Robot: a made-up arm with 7 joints. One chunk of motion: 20 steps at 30 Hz.
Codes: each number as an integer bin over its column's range. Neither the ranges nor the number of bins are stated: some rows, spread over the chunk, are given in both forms.
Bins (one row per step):
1: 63 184 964 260 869 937 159
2: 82 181 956 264 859 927 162
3: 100 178 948 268 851 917 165
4: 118 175 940 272 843 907 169
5: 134 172 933 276 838 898 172
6: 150 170 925 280 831 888 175
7: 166 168 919 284 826 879 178
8: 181 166 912 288 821 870 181
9: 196 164 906 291 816 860 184
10: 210 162 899 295 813 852 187
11: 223 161 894 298 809 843 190
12: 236 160 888 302 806 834 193
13: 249 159 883 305 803 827 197
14: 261 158 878 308 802 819 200
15: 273 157 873 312 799 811 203
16: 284 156 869 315 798 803 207
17: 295 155 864 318 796 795 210
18: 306 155 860 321 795 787 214
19: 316 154 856 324 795 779 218
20: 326 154 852 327 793 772 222
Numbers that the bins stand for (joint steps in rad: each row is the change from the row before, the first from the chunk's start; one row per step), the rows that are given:
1: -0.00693 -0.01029 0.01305 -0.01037 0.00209 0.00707 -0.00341
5: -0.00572 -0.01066 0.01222 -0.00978 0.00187 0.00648 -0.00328
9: -0.00466 -0.01091 0.01149 -0.00922 0.00172 0.00591 -0.00316
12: -0.00398 -0.01104 0.01100 -0.00881 0.00165 0.00552 -0.00307
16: -0.00317 -0.01116 0.01049 -0.00833 0.00159 0.00506 -0.00293
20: -0.00245 -0.01122 0.01003 -0.00789 0.00156 0.00459 -0.00278
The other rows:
2: -0.00660 -0.01038 0.01284 -0.01022 0.00202 0.00692 -0.00338
3: -0.00630 -0.01048 0.01262 -0.01007 0.00196 0.00677 -0.00335
4: -0.00599 -0.01057 0.01241 -0.00993 0.00191 0.00662 -0.00331
6: -0.00545 -0.01072 0.01200 -0.00963 0.00182 0.00633 -0.00325
7: -0.00518 -0.01079 0.01184 -0.00948 0.00179 0.00620 -0.00322
8: -0.00492 -0.01085 0.01165 -0.00933 0.00175 0.00606 -0.00319
10: -0.00443 -0.01097 0.01130 -0.00907 0.00170 0.00579 -0.00313
11: -0.00421 -0.01100 0.01116 -0.00896 0.00167 0.00566 -0.00310
13: -0.00376 -0.01107 0.01086 -0.00870 0.00163 0.00542 -0.00303
14: -0.00356 -0.01110 0.01073 -0.00859 0.00162 0.00530 -0.00300
15: -0.00335 -0.01113 0.01059 -0.00844 0.00160 0.00518 -0.00297
17: -0.00298 -0.01119 0.01035 -0.00822 0.00158 0.00494 -0.00290
18: -0.00279 -0.01119 0.01024 -0.00811 0.00157 0.00482 -0.00286
19: -0.00262 -0.01122 0.01014 -0.00800 0.00157 0.00470 -0.00282

